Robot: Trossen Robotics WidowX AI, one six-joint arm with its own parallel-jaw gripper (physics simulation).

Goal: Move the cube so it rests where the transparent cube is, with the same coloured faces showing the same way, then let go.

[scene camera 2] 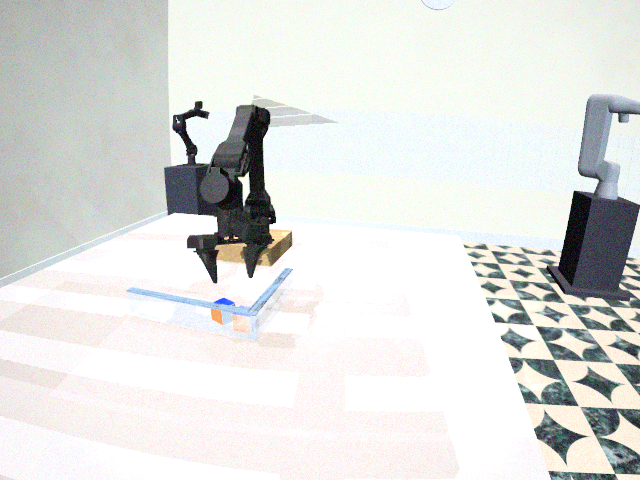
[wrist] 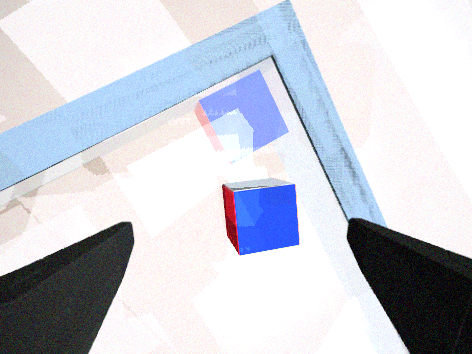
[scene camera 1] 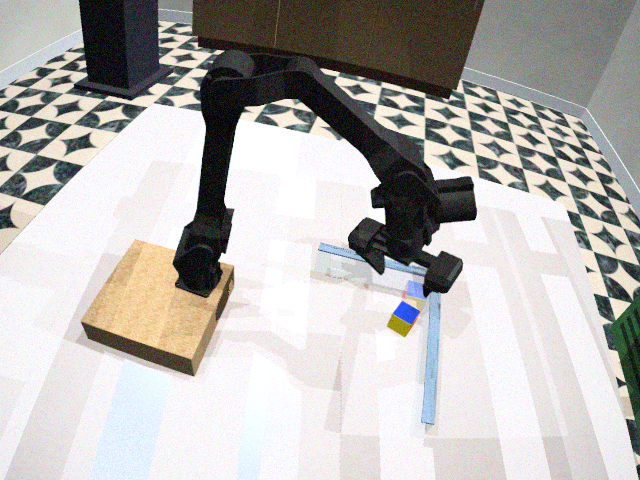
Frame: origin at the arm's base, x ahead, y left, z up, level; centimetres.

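Seen in the pictures: gripper, between the fingertips: (scene camera 2: 233,280) (wrist: 242,229) (scene camera 1: 404,284); arm's base, origin of its link: (scene camera 1: 198,279).
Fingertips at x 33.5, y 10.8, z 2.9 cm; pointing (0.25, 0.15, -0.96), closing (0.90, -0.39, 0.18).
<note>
Pixels of each thing's middle, then the offset from my fingertips to it.
- solid cube, middle of its body: (wrist: 258,212) (scene camera 1: 403,319) (scene camera 2: 223,311) dx +2.2, dy -1.9, dz -6.6 cm
- transparent cube, middle of its body: (wrist: 238,120) (scene camera 1: 414,296) dx +3.3, dy +4.3, dz -6.6 cm
The solid cube (scene camera 1: 403,318) (scene camera 2: 223,310) (wrist: 266,218) rests on the table with its blue face up. It shows a yellow side in scene camera 1, an orange side in scene camera 2, and red and grey-white sides in the wrist view. The transparent cube (scene camera 1: 415,290) (scene camera 2: 241,322) (wrist: 247,115), also blue on top, stands in the inner corner of the blue-topped walls, apart from the solid cube and turned relative to it. My gripper (scene camera 1: 403,282) (scene camera 2: 233,280) (wrist: 242,229) is open and empty, above the table. In the wrist view the solid cube appears between the fingertips, below their height.
Two low clear walls with light blue tops (scene camera 1: 432,361) (scene camera 2: 180,299) (wrist: 125,92) meet in a corner beside both cubes. The arm's base stands on a wooden block (scene camera 1: 149,304) (scene camera 2: 281,248). A green object (scene camera 1: 630,341) stands past the table's right edge in scene camera 1.
</note>
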